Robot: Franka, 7 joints.
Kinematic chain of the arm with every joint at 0, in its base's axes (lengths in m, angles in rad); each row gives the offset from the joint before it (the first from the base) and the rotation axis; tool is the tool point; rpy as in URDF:
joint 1: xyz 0 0 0.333 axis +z
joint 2: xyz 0 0 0 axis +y
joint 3: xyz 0 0 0.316 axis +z
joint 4: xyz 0.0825 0 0 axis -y
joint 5: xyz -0.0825 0 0.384 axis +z
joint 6: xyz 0 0 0 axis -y
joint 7: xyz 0.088 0 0 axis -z
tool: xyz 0 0 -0.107 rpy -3.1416 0 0
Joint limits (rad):
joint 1: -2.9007..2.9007
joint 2: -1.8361..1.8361
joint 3: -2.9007..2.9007
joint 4: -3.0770..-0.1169
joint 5: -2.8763..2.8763
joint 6: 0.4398..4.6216
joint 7: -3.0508..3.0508
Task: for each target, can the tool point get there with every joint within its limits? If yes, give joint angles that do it. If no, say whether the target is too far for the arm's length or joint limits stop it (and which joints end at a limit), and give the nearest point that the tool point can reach.
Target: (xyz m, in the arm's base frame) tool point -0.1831 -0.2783 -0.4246
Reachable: no: joint limits stop it (at a limit: joint 2) | nearest point -0.1801 -0.2737 -0.3589 | short by 0.066 m
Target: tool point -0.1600 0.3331 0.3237
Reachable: yes | joints 1.2959 -0.5306 0.7513 -2.8402 -0.6648 2.6734 -2.0345
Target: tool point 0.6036 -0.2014 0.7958
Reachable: yes | joints -1.1618 1.0321 1.8619 -1.3299 -0.3628 3.2707 -2.2489
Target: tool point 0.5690 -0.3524 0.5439
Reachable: yes | joints -1.6744 1.0786 1.5688 -1.7379 -0.8399 2.9509 -0.1907
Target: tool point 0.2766 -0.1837 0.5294
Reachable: yes | joints -1.3398 -1.0419 0.8497 -2.7145 1.6196 2.9767 -0.2913
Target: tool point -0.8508 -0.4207 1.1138
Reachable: no: too far | nearest point -0.5939 -0.2937 0.8780 | short by 0.371 m
